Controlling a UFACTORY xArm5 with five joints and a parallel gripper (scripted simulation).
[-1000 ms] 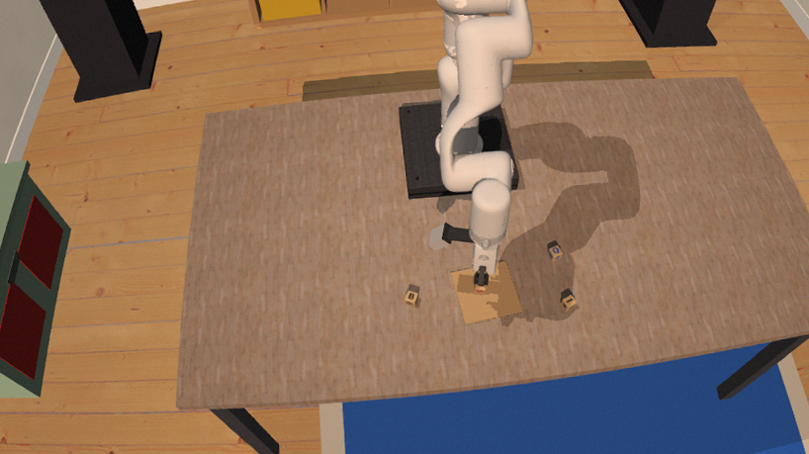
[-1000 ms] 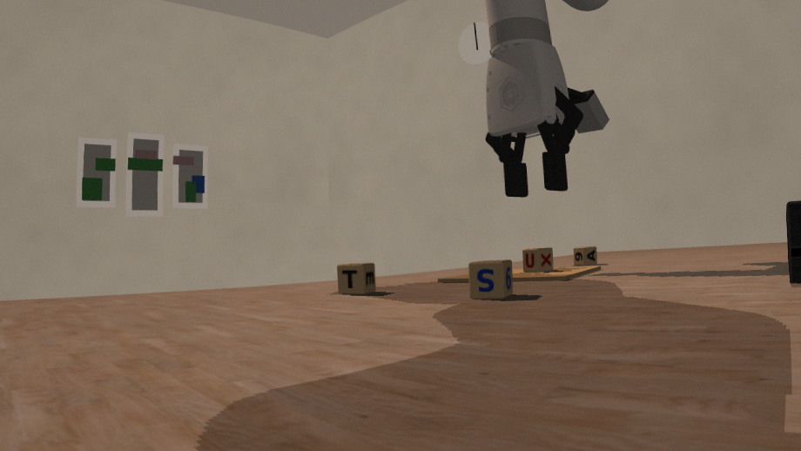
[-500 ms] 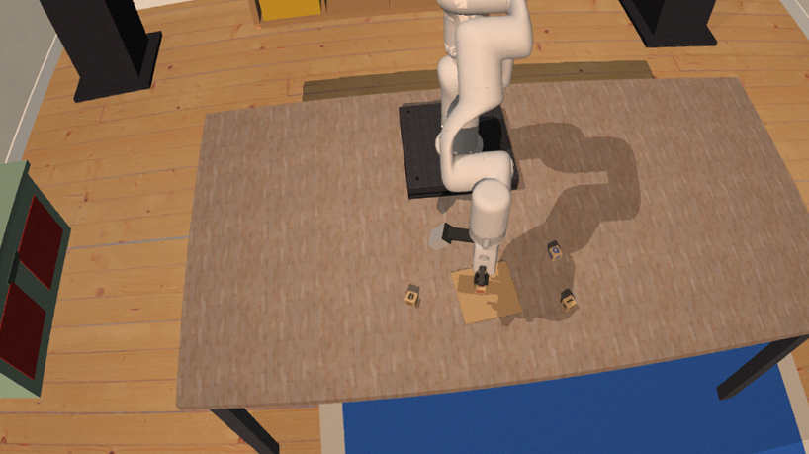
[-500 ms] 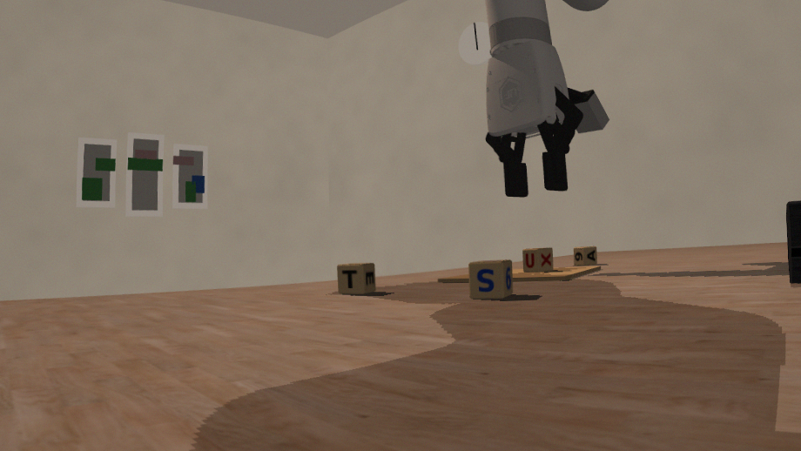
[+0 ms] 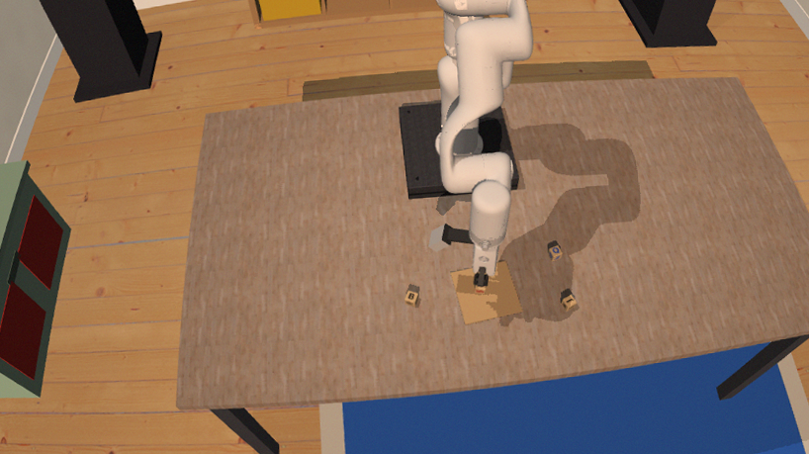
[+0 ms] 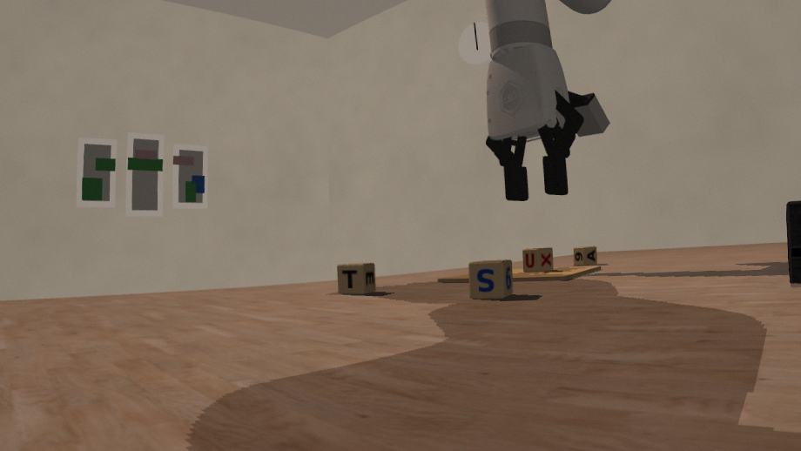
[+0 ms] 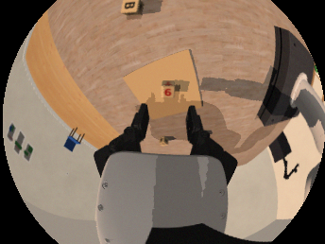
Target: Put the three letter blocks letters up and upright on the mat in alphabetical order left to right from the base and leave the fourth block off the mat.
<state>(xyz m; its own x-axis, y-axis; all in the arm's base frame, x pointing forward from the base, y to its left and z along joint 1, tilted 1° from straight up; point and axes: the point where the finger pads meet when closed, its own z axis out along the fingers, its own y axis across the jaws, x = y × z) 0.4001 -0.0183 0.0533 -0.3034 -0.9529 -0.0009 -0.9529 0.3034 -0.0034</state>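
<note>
Right now the letter block is 9 cm below my hand. From my hand the other things lie so: tan mat (10 cm below, 1 cm to the left, 1 cm ahead).
</note>
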